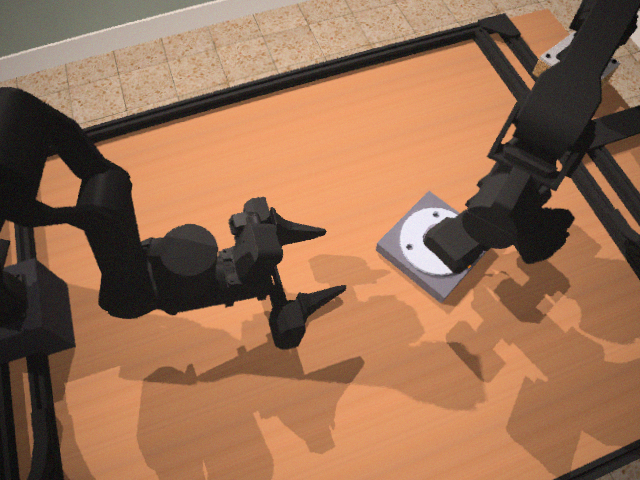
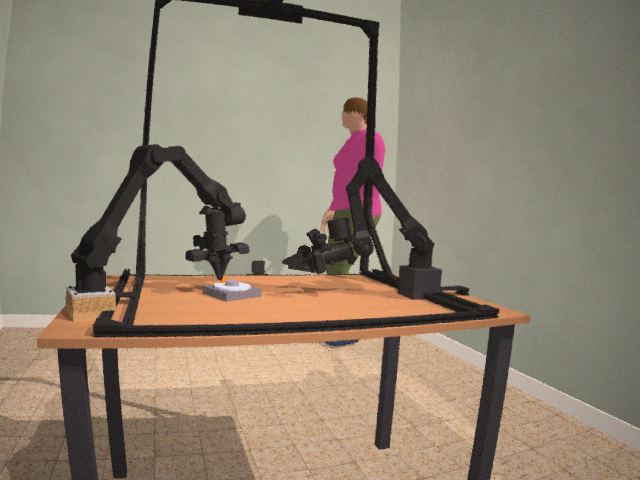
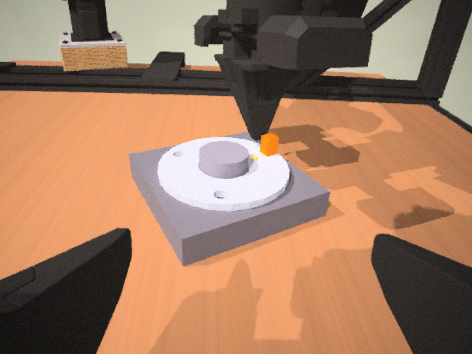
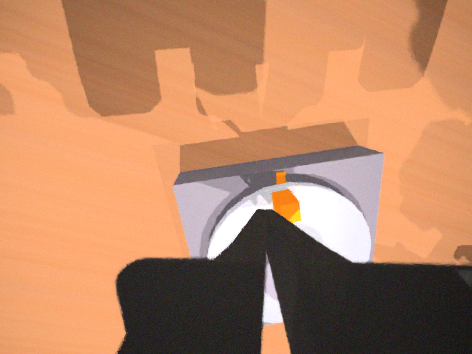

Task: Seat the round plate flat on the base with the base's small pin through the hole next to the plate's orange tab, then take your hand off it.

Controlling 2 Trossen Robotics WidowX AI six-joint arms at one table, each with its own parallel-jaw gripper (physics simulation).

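Observation:
The white round plate (image 1: 419, 258) (image 2: 242, 287) (image 3: 185, 185) (image 4: 345, 230) lies around the central boss (image 3: 223, 159) of the grey square base (image 1: 439, 284) (image 2: 235, 295) (image 3: 195, 225) (image 4: 350, 170). Its orange tab (image 3: 269, 144) (image 4: 286, 206) points close to the base's orange mark (image 4: 281, 177). A dark shadow band edges the plate there; whether it is fully flat is unclear. A tiny yellow spot shows beside the tab; the pin is not clearly visible. My right gripper (image 3: 257, 139) (image 4: 264, 217) is shut and empty, tips beside the tab; contact is unclear. My left gripper (image 1: 334, 259) (image 3: 253, 244) is open and empty, apart from the base.
Black frame rails (image 1: 289, 85) border the wooden table. The right arm stands on a wooden block (image 2: 90, 304) (image 3: 95, 56). A person in pink (image 2: 356, 165) stands beyond the table. Both arms cast shadows over the table around the base.

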